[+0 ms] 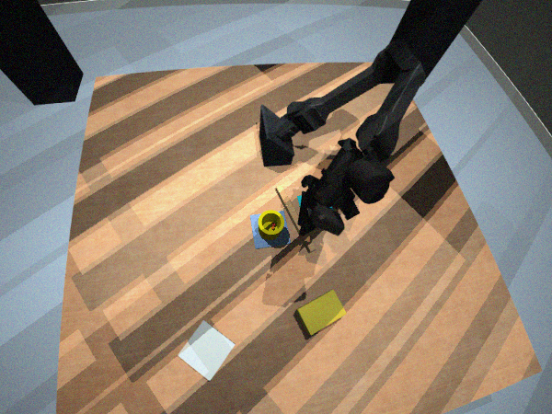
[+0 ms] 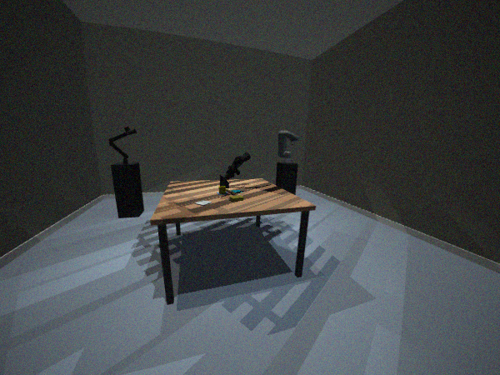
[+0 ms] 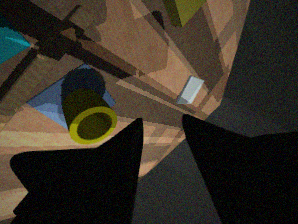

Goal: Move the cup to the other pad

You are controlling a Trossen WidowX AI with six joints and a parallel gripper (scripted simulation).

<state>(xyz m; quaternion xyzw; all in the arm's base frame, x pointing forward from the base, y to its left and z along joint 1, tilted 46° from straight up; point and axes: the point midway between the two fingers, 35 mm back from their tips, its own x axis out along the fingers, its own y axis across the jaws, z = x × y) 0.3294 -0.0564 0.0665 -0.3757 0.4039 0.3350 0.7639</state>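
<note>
The yellow cup lies 13 cm below my gripper tip, 6 cm behind it and 5 cm to the right of it. The rest, counted from my gripper tip: yellow block: 18 cm ahead, 15 cm below, 5 cm to the left; then thin wooden bar: 16 cm below, 9 cm behind, 3 cm to the left; then blue pad: 17 cm below, 6 cm behind, 5 cm to the right.
</note>
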